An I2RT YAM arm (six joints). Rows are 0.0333 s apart.
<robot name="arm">
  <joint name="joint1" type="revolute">
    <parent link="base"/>
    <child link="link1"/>
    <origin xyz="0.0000 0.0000 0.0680"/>
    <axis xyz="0 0 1"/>
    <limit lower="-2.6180" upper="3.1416"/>
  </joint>
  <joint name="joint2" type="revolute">
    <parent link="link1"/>
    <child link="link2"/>
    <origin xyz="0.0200 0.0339 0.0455"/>
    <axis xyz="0 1 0"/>
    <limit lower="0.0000" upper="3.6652"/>
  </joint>
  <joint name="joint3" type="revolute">
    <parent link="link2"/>
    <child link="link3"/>
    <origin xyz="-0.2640 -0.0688 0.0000"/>
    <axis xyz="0 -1 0"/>
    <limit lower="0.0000" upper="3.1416"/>
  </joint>
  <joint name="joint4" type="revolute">
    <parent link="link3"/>
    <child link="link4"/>
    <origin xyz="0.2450 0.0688 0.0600"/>
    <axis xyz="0 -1 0"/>
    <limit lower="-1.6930" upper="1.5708"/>
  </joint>
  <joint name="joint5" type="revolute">
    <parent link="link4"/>
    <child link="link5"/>
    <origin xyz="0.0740 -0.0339 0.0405"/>
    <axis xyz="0 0 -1"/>
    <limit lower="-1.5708" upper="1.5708"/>
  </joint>
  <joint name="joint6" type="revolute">
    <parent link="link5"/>
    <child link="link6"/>
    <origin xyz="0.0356 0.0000 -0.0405"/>
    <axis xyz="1 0 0"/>
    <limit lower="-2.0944" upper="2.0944"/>
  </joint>
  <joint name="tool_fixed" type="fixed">
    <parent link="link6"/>
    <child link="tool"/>
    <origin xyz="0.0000 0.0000 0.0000" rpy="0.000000 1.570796 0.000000"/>
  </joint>
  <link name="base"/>
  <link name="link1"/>
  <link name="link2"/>
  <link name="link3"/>
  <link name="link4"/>
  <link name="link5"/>
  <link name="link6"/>
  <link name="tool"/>
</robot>
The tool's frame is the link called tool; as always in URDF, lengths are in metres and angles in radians.
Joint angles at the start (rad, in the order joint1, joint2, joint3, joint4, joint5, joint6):
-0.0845 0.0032 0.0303 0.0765 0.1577 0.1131
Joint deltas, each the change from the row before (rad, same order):
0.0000 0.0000 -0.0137 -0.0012 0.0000 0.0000
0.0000 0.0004 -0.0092 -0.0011 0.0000 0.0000
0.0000 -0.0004 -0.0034 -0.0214 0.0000 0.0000
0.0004 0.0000 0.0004 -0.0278 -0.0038 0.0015
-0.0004 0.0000 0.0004 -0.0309 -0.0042 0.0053
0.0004 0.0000 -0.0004 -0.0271 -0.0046 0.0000
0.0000 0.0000 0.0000 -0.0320 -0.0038 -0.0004
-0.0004 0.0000 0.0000 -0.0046 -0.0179 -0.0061
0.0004 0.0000 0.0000 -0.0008 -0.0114 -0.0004
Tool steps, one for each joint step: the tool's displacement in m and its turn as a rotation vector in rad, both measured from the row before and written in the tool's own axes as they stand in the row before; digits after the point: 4 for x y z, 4 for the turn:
0.0050 -0.0005 0.0005 0.0017 0.0146 -0.0023
0.0034 -0.0003 0.0004 0.0012 0.0105 -0.0017
0.0035 -0.0004 0.0001 0.0027 0.0239 -0.0038
0.0029 -0.0002 -0.0001 -0.0011 0.0274 -0.0027
0.0032 -0.0003 -0.0001 -0.0002 0.0304 0.0007
0.0031 -0.0002 0.0000 -0.0017 0.0276 -0.0040
0.0035 -0.0003 -0.0001 0.0000 0.0319 -0.0050
0.0006 0.0005 0.0000 -0.0169 0.0066 -0.0067
0.0001 0.0004 0.0000 -0.0116 0.0021 -0.0005

